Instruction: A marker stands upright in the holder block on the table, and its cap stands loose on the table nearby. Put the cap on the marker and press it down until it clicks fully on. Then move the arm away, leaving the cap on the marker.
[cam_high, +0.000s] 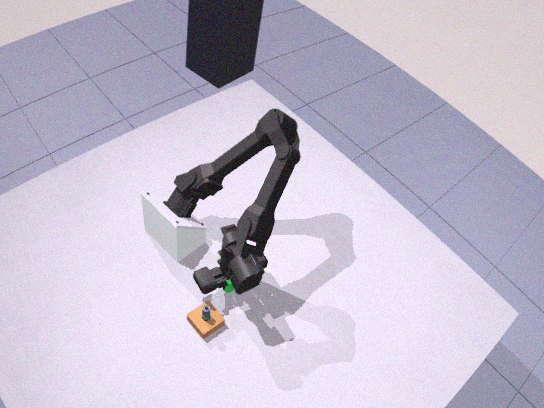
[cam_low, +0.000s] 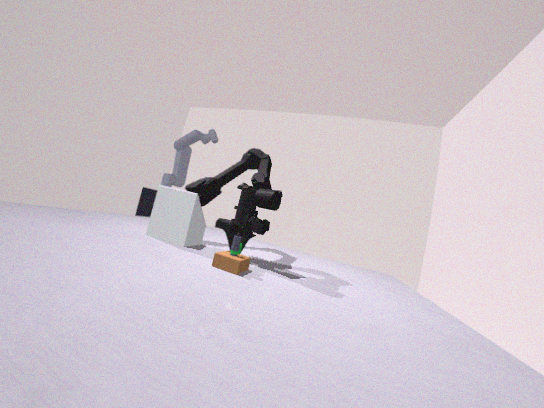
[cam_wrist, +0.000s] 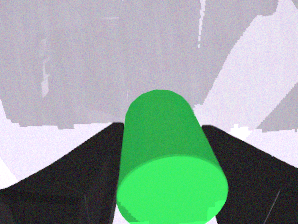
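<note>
Now: the marker 12 cm to the right of my gripper tip, 6 cm above it and 3 cm ahead of it. Round my gripper tip: holder block 12 cm to the right, 3 cm ahead; green cap 1 cm above.
</note>
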